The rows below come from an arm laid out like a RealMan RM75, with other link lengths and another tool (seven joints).
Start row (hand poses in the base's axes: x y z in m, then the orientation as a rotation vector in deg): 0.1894 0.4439 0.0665 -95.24 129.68 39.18
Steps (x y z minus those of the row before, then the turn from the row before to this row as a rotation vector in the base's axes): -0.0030 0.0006 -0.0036 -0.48 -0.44 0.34; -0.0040 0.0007 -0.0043 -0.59 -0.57 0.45; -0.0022 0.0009 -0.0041 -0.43 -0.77 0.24; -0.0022 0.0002 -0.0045 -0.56 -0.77 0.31; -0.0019 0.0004 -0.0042 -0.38 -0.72 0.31; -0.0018 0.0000 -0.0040 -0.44 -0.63 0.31; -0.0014 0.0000 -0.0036 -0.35 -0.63 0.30; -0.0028 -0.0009 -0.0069 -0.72 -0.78 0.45; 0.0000 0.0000 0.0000 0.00 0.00 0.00; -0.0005 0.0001 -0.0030 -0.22 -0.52 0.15; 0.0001 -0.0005 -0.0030 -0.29 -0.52 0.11
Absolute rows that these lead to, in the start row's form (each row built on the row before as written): 0.1864 0.4445 0.0629 -95.87 129.49 38.33; 0.1824 0.4452 0.0586 -96.67 129.20 37.27; 0.1802 0.4461 0.0545 -97.12 128.81 36.13; 0.1780 0.4463 0.0500 -97.71 128.45 34.87; 0.1761 0.4467 0.0458 -98.22 127.99 33.84; 0.1743 0.4467 0.0418 -98.76 127.63 32.84; 0.1729 0.4467 0.0382 -99.23 127.21 31.93; 0.1701 0.4458 0.0313 -100.04 126.81 30.53; 0.1701 0.4458 0.0313 -100.04 126.81 30.53; 0.1696 0.4459 0.0283 -100.27 126.49 29.83; 0.1697 0.4454 0.0253 -100.48 126.24 29.05
